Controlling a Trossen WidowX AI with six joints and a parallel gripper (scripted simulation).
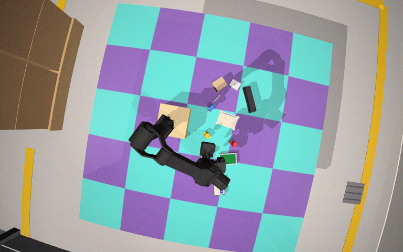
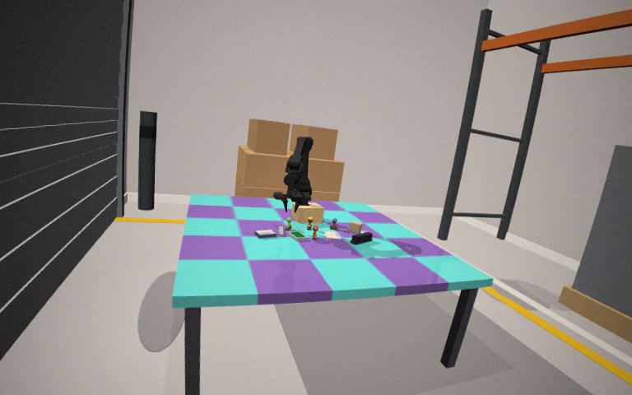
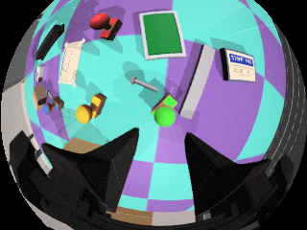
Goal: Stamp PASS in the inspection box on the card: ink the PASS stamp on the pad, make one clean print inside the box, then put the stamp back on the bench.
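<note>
The green-knobbed stamp lies 70 mm below my gripper tip. From my gripper tip the other things lie so: green ink pad 120 mm ahead, 90 mm below, 30 mm to the left; then yellow stamp 110 mm to the left, 70 mm below, 30 mm behind; then grey strip 80 mm below, 60 mm ahead, 50 mm to the right.
</note>
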